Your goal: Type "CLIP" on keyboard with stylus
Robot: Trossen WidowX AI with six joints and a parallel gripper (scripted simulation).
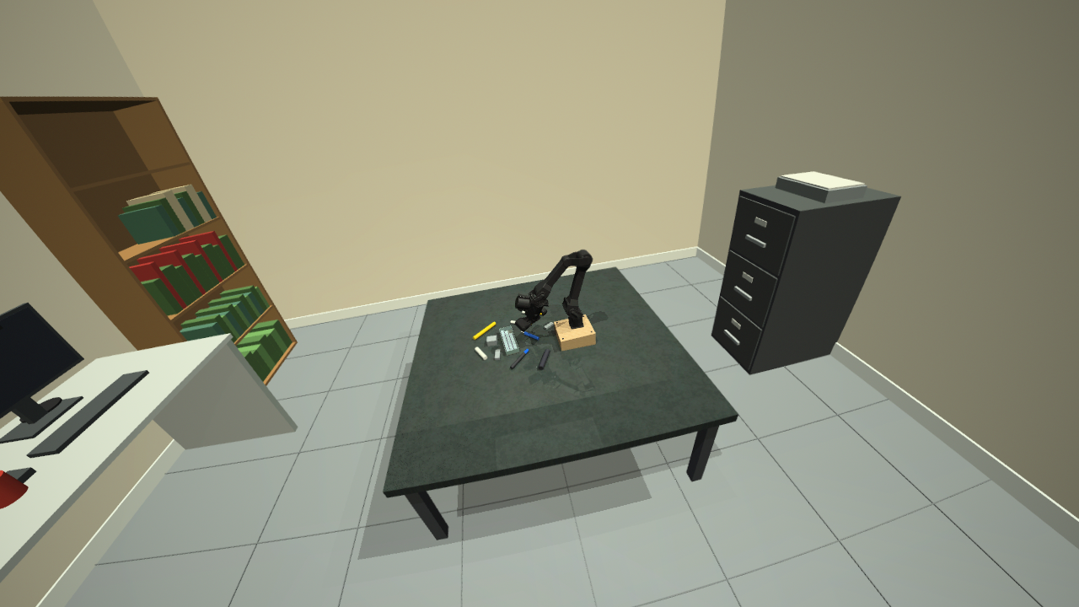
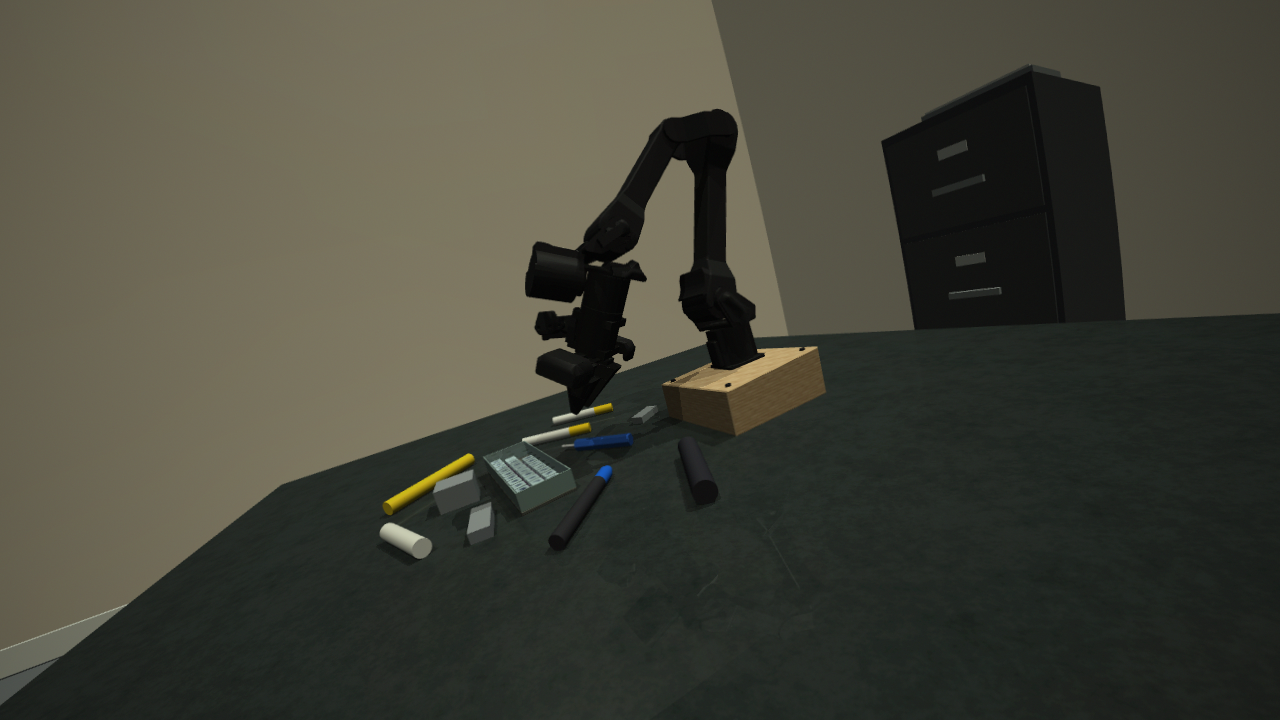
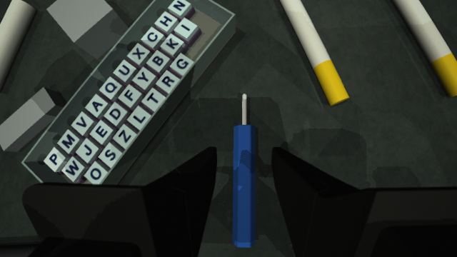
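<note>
The blue stylus is 5 cm below my gripper tip, 1 cm to the right of it and 1 cm ahead of it. Round my gripper tip: grey block 19 cm ahead, 5 cm below, 2 cm to the left; then dark cylinder 21 cm to the left, 7 cm behind, 5 cm below; then yellow marker 24 cm ahead, 8 cm to the right, 5 cm below.
</note>
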